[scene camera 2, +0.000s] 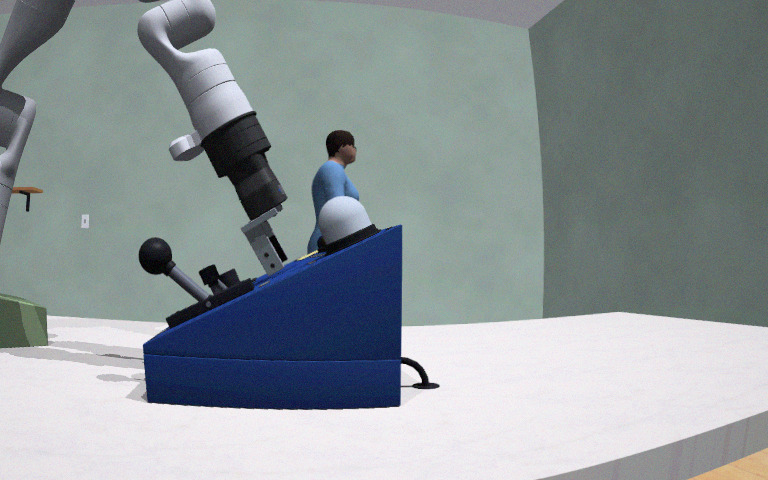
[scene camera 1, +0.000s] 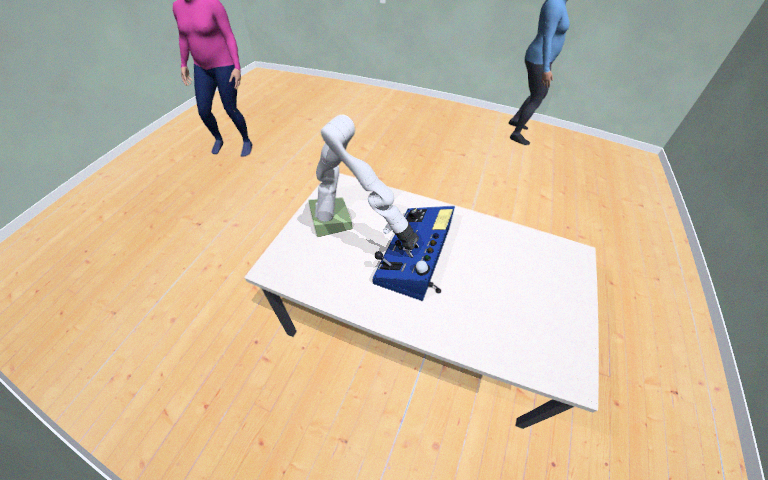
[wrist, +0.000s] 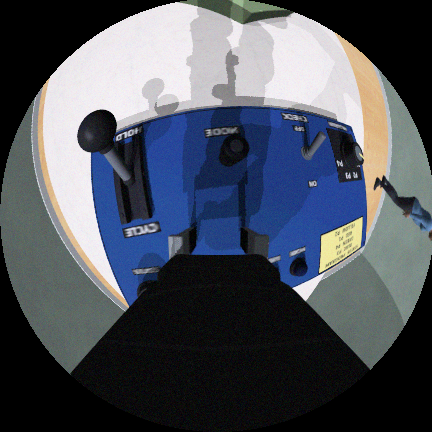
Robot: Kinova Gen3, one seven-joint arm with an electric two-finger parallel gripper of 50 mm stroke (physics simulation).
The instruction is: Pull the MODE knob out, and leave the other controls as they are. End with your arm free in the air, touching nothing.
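Frame: origin at the arm's base, x ahead, y left, z up, level; centimetres.
Seen in the pictures: gripper, fingertip midpoint: point(scene camera 2: 278, 267) point(scene camera 1: 414, 251) point(wrist: 217, 236); arm's base, link origin: point(scene camera 1: 324, 215).
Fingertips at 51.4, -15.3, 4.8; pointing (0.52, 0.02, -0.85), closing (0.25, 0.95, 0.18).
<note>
Offsets run from my fingertips to a thing's top centre, as dx, dy, dz. "spot": to the spot under its first point.
The MODE knob {-9.1, +4.1, +0.0} point(wrist: 235, 148) is a black round cap on a short post, on the sloped face of the blue control panel point(scene camera 1: 399, 286) point(scene camera 2: 283, 379) point(wrist: 285, 215). In the wrist view it stands beyond the fingertips, a little right of their midline. In scene camera 2, two dark knobs overlap low on the slope, and I cannot tell which is MODE. My gripper point(scene camera 1: 413, 250) point(scene camera 2: 278, 264) point(wrist: 217, 236) is open and empty. Its tips are very close to the panel face, higher up the slope than the MODE knob and apart from it; whether they touch the face is unclear.
The ball-topped CYCLE lever {-15.4, -7.2, +2.9} point(scene camera 1: 378, 255) point(scene camera 2: 155, 255) point(wrist: 97, 131) sticks up at one side. The CHECK toggle {-7.3, +16.0, -0.6} point(wrist: 314, 146) and a rotary selector {-4.7, +27.7, -0.5} point(wrist: 356, 151) are on the other. A white dome {spot: +5.0, -12.7, +6.5} point(scene camera 1: 421, 267) point(scene camera 2: 344, 220) and several small round buttons line the upper edge.
</note>
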